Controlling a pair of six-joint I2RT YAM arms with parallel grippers.
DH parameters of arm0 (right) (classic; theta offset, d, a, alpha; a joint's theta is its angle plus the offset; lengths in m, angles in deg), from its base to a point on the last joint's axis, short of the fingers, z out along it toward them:
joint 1: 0 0.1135 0.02 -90
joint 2: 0 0 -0.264 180
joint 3: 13.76 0 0.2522 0
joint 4: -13.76 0 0.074 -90
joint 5: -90 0 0 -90
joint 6: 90 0.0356 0 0
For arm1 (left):
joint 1: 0 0.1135 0.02 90
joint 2: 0 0 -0.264 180
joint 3: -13.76 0 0.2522 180
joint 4: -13.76 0 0.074 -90
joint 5: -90 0 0 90
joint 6: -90 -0.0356 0 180
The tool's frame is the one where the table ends.
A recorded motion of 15 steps. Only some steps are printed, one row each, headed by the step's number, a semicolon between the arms.
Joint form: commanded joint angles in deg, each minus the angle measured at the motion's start. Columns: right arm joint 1, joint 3, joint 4, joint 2, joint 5, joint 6; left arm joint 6, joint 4, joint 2, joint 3, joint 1, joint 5.
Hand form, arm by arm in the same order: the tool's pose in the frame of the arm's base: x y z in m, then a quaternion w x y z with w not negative. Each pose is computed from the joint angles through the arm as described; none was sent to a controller.
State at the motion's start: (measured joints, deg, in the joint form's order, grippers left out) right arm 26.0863 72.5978 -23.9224 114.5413 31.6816 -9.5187; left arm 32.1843 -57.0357 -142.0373 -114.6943 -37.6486 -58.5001
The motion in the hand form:
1: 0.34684 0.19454 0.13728 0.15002 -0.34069 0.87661 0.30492; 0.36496 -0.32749 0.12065 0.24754 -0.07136 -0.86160 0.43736
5: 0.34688 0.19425 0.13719 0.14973 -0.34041 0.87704 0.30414; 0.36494 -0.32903 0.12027 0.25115 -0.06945 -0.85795 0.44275
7: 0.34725 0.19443 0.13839 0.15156 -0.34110 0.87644 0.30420; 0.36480 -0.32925 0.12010 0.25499 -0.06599 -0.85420 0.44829
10: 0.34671 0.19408 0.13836 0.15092 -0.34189 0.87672 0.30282; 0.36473 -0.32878 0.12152 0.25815 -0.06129 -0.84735 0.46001
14: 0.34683 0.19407 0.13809 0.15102 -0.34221 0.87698 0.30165; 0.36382 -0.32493 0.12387 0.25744 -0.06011 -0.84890 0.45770
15: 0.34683 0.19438 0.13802 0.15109 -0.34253 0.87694 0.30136; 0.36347 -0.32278 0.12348 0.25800 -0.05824 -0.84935 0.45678
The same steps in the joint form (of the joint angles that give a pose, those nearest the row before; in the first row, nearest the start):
1: 0.40 0.93 -0.66 0.96 1.36 0.58; 0.73 1.21 -1.64 -1.88 -0.65 -1.59
5: 0.37 0.93 -0.73 0.96 1.28 0.55; 1.45 1.87 -1.75 -1.88 -0.76 -2.42
7: 0.37 1.05 -0.74 0.86 1.28 0.51; 2.28 2.74 -1.59 -1.39 -0.76 -3.28
10: 0.37 0.95 -0.88 0.78 1.15 0.36; 3.88 4.94 -0.83 -0.02 -0.67 -4.76
14: 0.37 0.97 -0.89 0.82 1.01 0.29; 3.37 4.39 -0.02 0.84 -0.39 -4.48
15: 0.41 1.00 -0.88 0.86 0.97 0.29; 3.25 4.40 0.28 1.46 -0.22 -4.44

